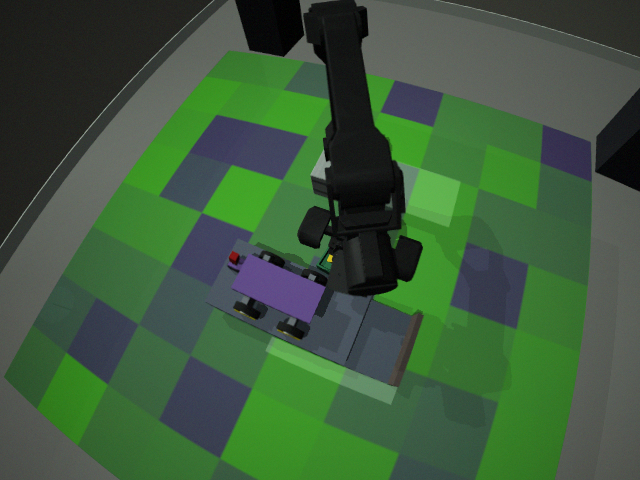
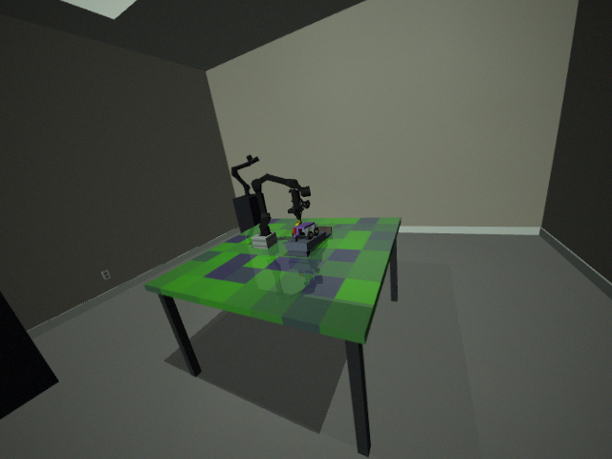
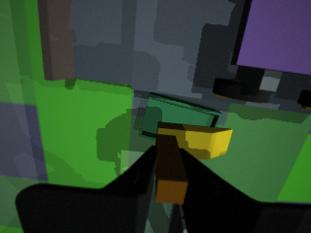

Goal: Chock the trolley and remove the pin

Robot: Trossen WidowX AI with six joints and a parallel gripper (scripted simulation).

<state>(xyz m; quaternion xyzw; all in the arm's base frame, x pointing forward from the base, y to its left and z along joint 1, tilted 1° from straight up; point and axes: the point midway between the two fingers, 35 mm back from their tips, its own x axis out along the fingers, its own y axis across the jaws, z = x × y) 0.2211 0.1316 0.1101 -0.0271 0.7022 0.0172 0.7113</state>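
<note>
The red-headed stop pin is 220 mm to the right of my gripper tip, 90 mm ahead of it and 20 mm below it. From my gripper tip the other things lie so: yellow chock: 20 mm to the right, 10 mm below; green tray: 160 mm below, 40 mm to the right, 30 mm behind; purple-topped trolley: 110 mm to the right, 110 mm ahead, 40 mm below.
</note>
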